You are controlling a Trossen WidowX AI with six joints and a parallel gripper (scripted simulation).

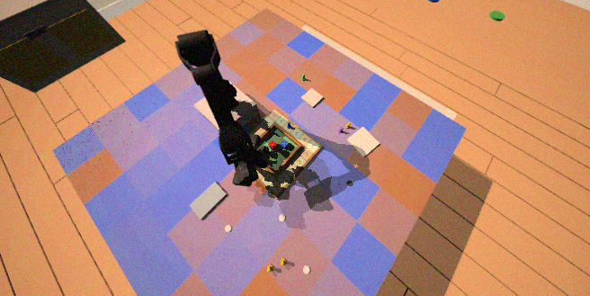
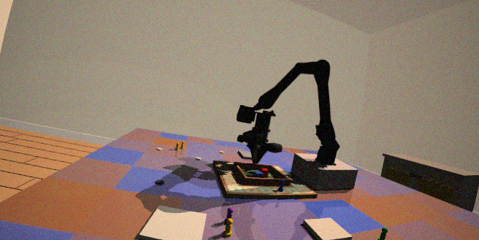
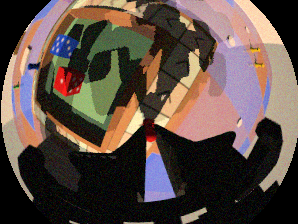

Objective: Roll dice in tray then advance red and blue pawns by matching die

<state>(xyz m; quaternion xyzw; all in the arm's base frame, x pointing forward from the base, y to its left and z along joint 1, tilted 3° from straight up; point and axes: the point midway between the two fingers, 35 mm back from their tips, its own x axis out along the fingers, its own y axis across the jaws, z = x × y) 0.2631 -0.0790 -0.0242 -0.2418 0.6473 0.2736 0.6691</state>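
Now: gripper tip 22 cm to the right of the blue pawn and 4 cm past it. Round my gripper tip: black disc: 31 cm ahead, 25 cm to the left, 2 cm below; then red pawn: right at my gripper tip; then purple pawn: 39 cm to the left, 13 cm ahead, 1 cm below.
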